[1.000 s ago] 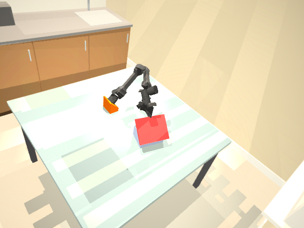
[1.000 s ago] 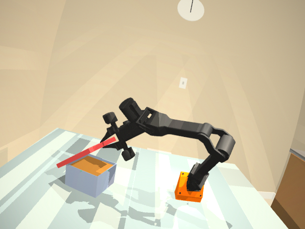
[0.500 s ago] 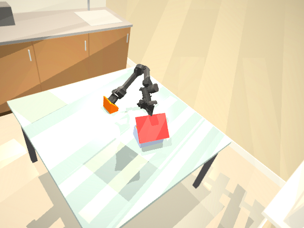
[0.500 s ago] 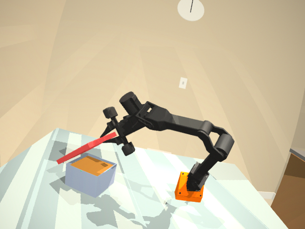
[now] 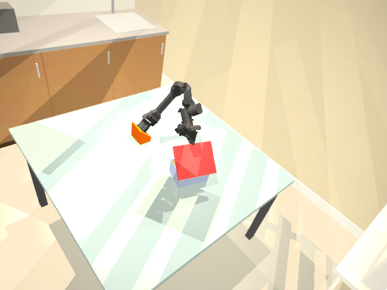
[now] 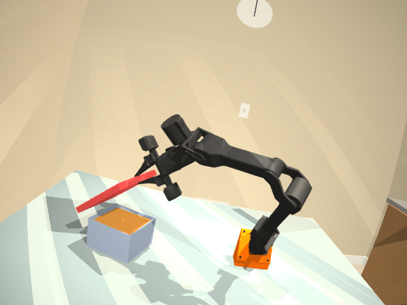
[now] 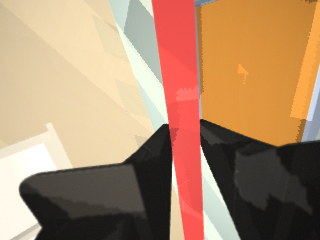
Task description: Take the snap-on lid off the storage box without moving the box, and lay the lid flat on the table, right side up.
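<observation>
Right now the red lid is 60 mm ahead of my gripper tip, 50 mm below it and 20 mm to the right of it. The rest, counted from my gripper tip: storage box: 180 mm below, 30 mm ahead, 10 mm to the right.
</observation>
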